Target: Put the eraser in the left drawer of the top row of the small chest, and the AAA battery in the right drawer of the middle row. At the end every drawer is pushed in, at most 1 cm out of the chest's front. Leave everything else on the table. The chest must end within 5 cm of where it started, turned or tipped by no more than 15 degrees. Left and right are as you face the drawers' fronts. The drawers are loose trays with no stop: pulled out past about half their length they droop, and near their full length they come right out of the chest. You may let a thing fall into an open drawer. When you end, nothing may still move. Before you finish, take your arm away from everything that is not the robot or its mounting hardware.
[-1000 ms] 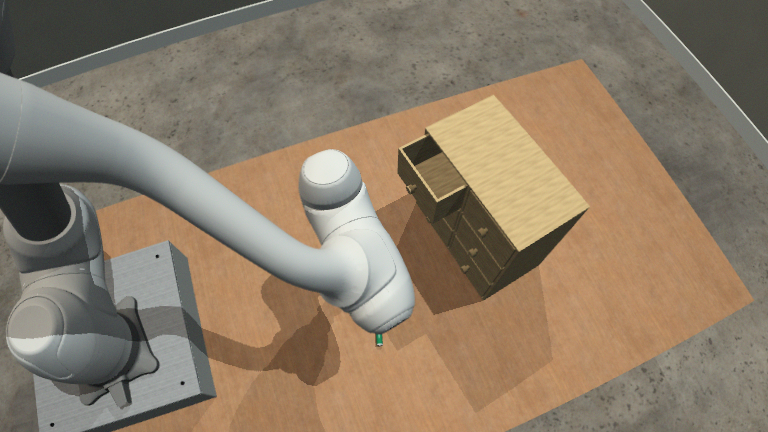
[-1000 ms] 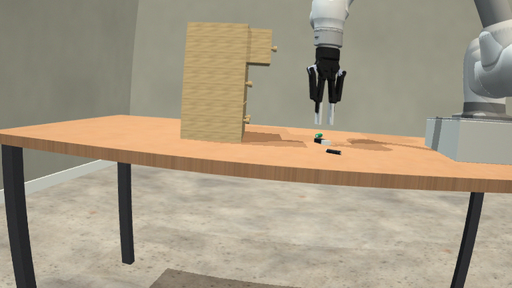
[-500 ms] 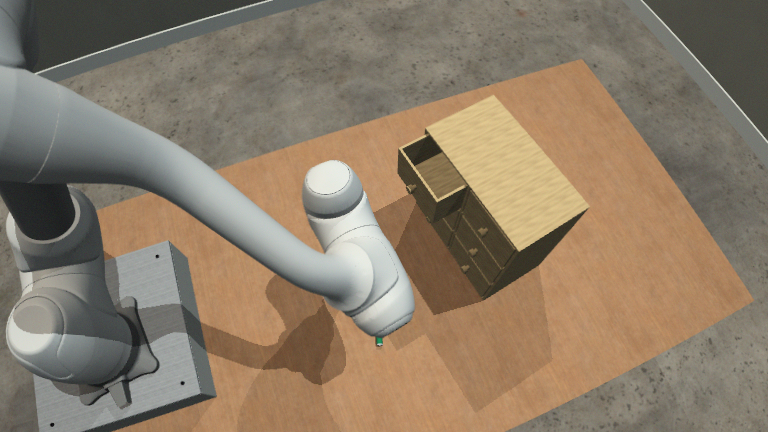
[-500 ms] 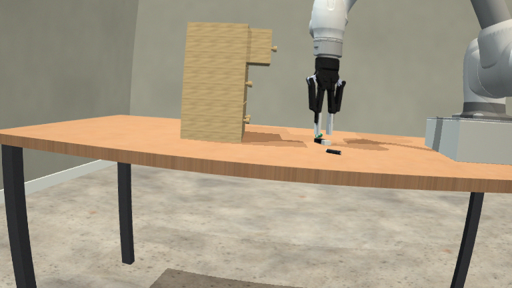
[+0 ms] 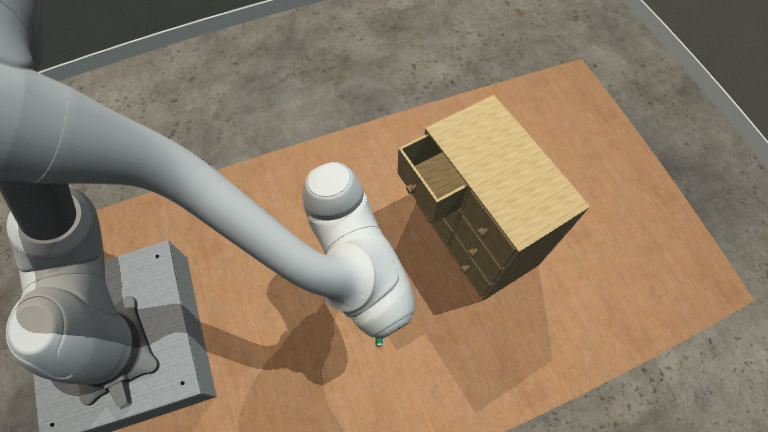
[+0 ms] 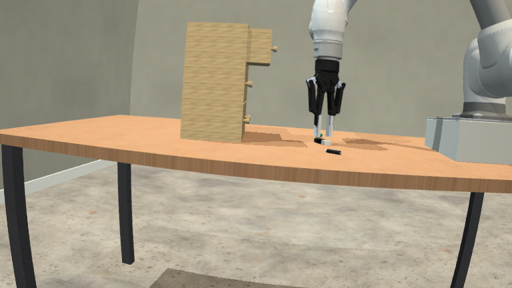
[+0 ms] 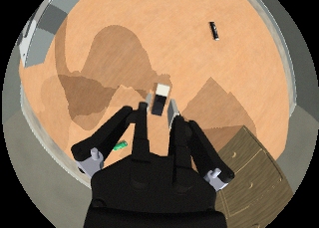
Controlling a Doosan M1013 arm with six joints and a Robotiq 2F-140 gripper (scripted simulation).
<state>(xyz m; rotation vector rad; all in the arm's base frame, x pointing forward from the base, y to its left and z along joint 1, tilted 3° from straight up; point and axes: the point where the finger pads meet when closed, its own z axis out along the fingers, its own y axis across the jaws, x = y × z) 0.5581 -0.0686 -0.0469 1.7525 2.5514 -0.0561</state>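
Right now the eraser is 5 cm below my hand and 1 cm to the left of it. The rest, counted from my hand: black cylinder (19 cm to the left, 5 cm below); then green AAA battery (17 cm to the right, 5 cm below, 2 cm behind).
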